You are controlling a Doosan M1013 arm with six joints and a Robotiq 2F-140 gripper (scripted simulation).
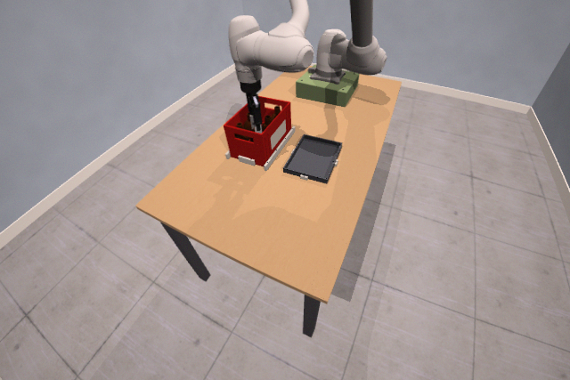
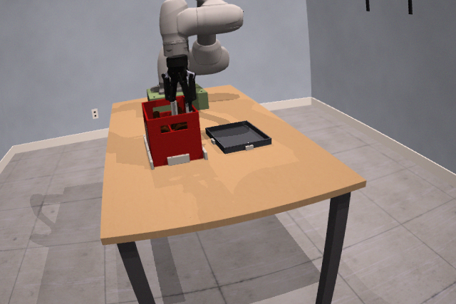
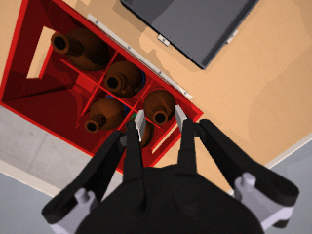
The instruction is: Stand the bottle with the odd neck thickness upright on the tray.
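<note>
Now: hand 8 cm to the left of the glass bottle and 9 cm above it. Also, from my hand: dark grey tray: 8 cm behind, 23 cm to the left, 16 cm below; red crate: 9 cm behind, 4 cm to the right, 9 cm below.
</note>
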